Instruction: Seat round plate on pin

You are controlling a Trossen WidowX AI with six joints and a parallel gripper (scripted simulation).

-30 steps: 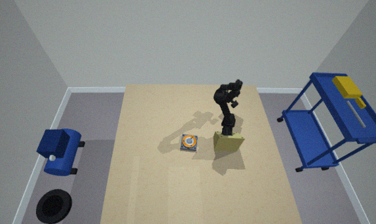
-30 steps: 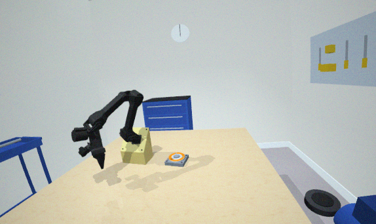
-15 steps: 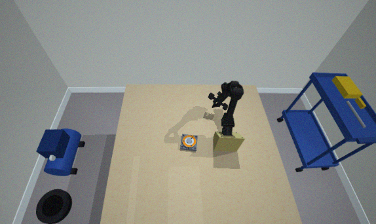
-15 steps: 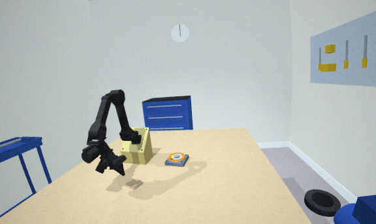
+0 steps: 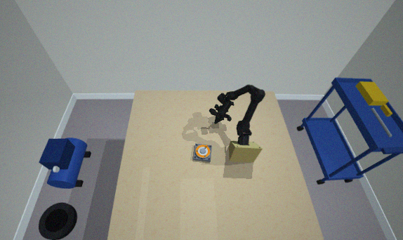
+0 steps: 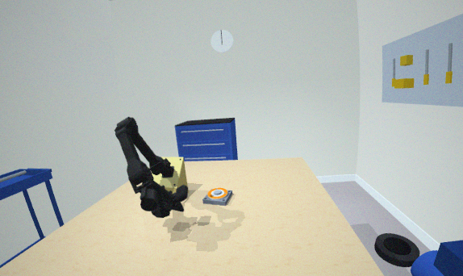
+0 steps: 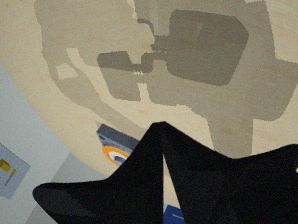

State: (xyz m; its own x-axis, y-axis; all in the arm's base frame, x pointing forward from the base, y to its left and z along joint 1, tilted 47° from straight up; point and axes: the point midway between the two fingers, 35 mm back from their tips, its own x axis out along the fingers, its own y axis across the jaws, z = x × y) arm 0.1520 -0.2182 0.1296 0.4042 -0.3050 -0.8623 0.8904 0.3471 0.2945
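Now: gripper tip 100 mm short of the square grey base, 220 mm to the right of it and 40 mm above it.
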